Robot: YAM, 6 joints.
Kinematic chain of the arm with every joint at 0, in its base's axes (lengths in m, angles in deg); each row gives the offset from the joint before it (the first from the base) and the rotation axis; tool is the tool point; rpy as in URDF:
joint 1: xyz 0 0 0.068 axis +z
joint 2: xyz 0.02 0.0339 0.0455 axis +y
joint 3: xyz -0.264 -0.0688 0 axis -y
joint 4: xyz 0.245 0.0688 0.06 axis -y
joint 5: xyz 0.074 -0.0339 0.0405 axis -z
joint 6: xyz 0.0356 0 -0.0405 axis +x
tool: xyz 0 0 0 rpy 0 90 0
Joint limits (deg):
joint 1: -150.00..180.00
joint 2: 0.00..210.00
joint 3: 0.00..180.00
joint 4: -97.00..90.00
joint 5: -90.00..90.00
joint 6: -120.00..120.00
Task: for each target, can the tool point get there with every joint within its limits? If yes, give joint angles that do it. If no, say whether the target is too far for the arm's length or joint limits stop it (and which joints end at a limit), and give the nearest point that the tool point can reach.
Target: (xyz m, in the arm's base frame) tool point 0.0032 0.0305 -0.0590
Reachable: yes | joints -100.11 178.86 16.51 7.38 3.62 52.68
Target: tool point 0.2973 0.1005 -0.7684
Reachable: no: too far | nearest point 0.2652 0.0897 -0.3790 | short by 0.391 m
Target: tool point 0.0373 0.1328 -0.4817
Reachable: no: joint limits stop it (at a limit: joint 2) | nearest point 0.0445 0.1584 -0.3704 | short by 0.114 m
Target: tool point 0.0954 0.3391 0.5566
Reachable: yes | joints -111.06 43.90 142.78 63.05 67.28 56.34
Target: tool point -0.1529 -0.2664 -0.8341
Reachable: no: too far | nearest point -0.1367 -0.2381 -0.3794 | short by 0.456 m
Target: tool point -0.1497 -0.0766 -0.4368
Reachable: no: joint limits stop it (at a limit: joint 1, joint 2) | nearest point -0.1575 -0.0874 -0.3737 | short by 0.065 m
